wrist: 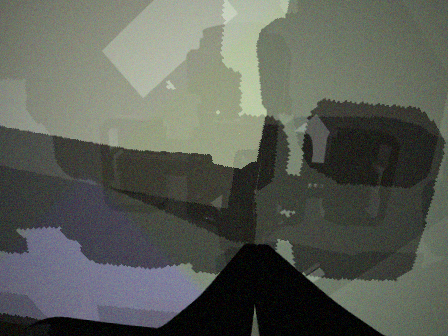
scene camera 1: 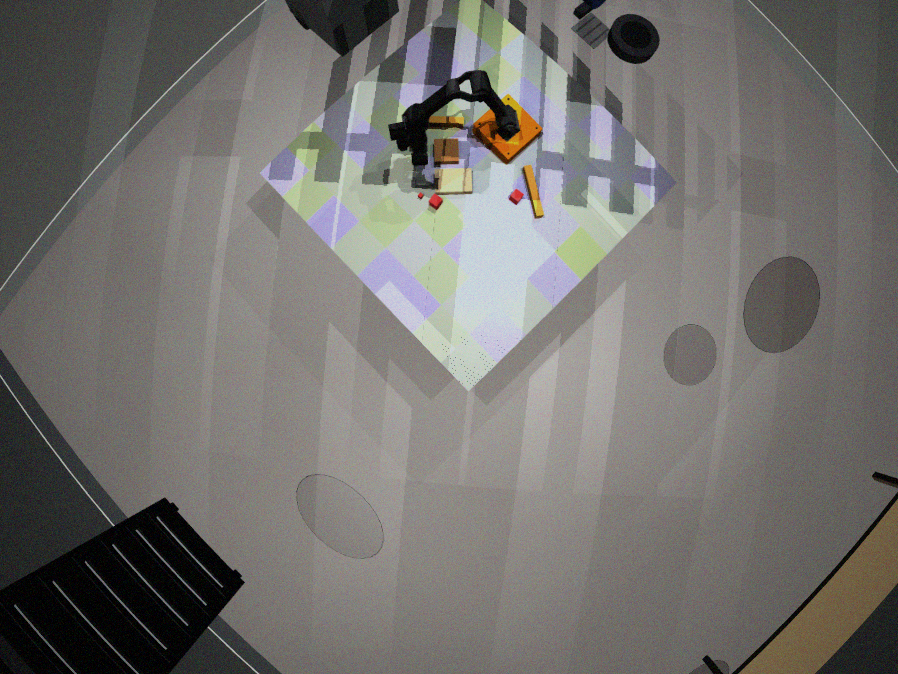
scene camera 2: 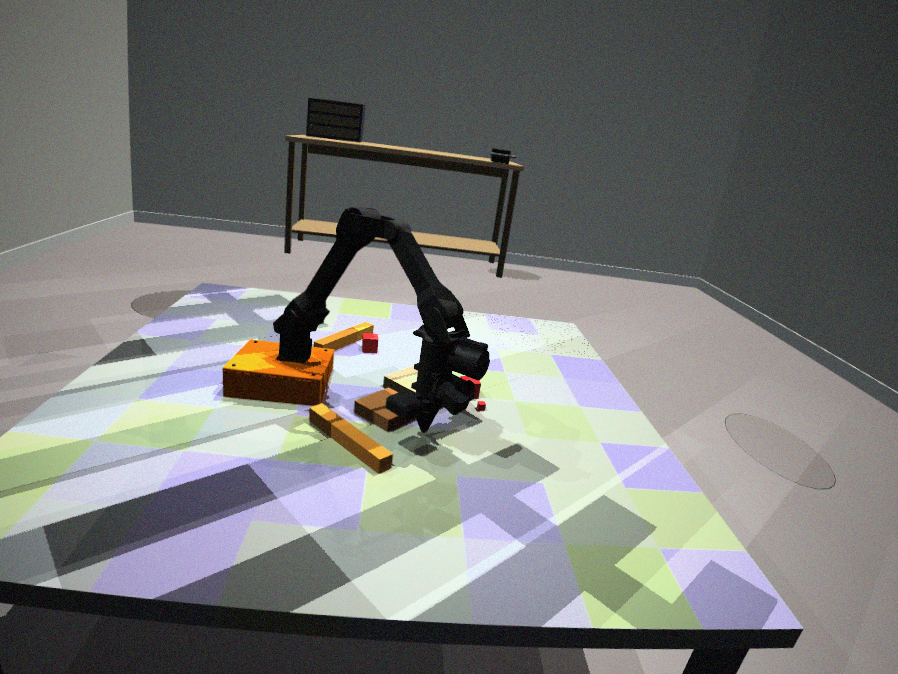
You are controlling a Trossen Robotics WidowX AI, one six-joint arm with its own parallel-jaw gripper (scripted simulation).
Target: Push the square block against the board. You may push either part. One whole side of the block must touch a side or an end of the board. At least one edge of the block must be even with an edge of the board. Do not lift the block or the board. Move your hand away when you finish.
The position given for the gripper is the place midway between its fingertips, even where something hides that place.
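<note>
Scene camera 2 shows the gripper (scene camera 2: 423,431), which is shut and holding nothing, and it also has a brown square block (scene camera 2: 372,407), an orange board (scene camera 2: 353,334) and another orange board (scene camera 2: 378,458). On scene camera 1 there's a pale flat board (scene camera 1: 459,180). The gripper shows in the wrist view (wrist: 255,255) as well, but the brown square block is out of frame in the wrist view.
</note>
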